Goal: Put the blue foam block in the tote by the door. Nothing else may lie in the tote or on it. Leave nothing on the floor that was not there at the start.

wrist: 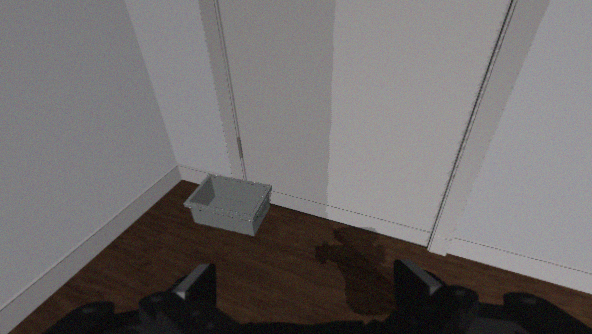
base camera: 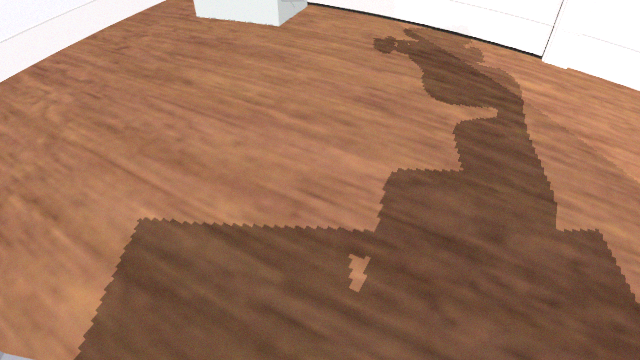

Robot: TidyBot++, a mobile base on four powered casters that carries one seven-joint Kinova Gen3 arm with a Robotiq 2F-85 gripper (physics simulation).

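Frame: origin at the arm's base, x right, y ahead, z up, level; metres.
Seen in the pictures: gripper, fingertip midpoint: (wrist: 305, 281).
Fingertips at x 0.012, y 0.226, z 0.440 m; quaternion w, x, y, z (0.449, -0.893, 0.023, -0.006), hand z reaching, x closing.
Observation:
Offsets run from my fingertips to a thing's top centre. "spot": to the spot under its first point. Level surfaces: height alone.
A pale grey-green tote {dx -0.247, dy +0.900, dz -0.716 m} (base camera: 237, 11) (wrist: 225, 220) stands upright on the floor in the corner by the door (wrist: 400, 125). In the base camera view the lower part of its side shows at the top edge. In the wrist view its open top faces up, and no object shows in the part of the inside that is visible; the near wall hides some of its bottom. My gripper (wrist: 305, 281) is open, with no object between its fingers, and is well short of the tote. The blue foam block does not show in either view.
A wall (wrist: 75, 125) with a white baseboard runs along the left and meets the door wall in the corner behind the tote. The door frame's right post {spot: dx +0.507, dy +0.648, dz -0.388 m} (wrist: 462, 150) stands right of the tote. The robot's shadow (base camera: 475, 200) lies across the wooden floor {dz -0.836 m} (base camera: 225, 125).

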